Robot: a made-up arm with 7 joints.
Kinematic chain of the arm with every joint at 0, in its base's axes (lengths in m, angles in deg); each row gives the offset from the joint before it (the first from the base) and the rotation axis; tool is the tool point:
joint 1: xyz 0 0.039 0 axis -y
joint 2: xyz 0 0.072 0 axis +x
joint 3: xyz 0 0 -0.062 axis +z
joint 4: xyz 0 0 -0.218 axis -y
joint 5: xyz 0 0 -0.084 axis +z
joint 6: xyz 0 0 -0.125 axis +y
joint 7: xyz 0 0 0 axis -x
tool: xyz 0 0 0
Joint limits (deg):
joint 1: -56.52..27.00
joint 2: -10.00..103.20
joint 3: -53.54..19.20
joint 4: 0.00..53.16
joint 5: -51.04..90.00
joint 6: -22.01..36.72
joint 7: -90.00..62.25
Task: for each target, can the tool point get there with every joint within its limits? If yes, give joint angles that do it. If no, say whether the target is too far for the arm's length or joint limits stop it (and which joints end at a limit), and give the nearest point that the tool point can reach.
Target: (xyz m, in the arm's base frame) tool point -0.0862 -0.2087 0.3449
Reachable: no: joint limits stop it (at a limit: joint 1, joint 2, joint 3, joint 4) | nearest point -0.2586 -0.0919 -0.2902 | short by 0.668 m
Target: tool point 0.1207 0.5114 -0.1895
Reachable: yes | joints -4.59 63.85 6.55 40.73 75.86 20.16 -68.71
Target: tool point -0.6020 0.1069 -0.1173
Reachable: no: too far | nearest point -0.4079 0.1075 -0.2697 | short by 0.247 m
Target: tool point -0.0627 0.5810 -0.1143
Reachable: yes | joints -41.29 76.09 -20.42 8.32 -14.25 -10.67 8.66
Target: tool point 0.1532 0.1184 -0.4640
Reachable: yes | joints 16.80 1.95 -36.11 4.28 -28.32 -3.18 -29.65
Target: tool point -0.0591 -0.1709 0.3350
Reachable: no: joint limits stop it (at a limit: joint 1, joint 2, joint 3, joint 4) | nearest point -0.2586 -0.0919 -0.2902 | short by 0.661 m
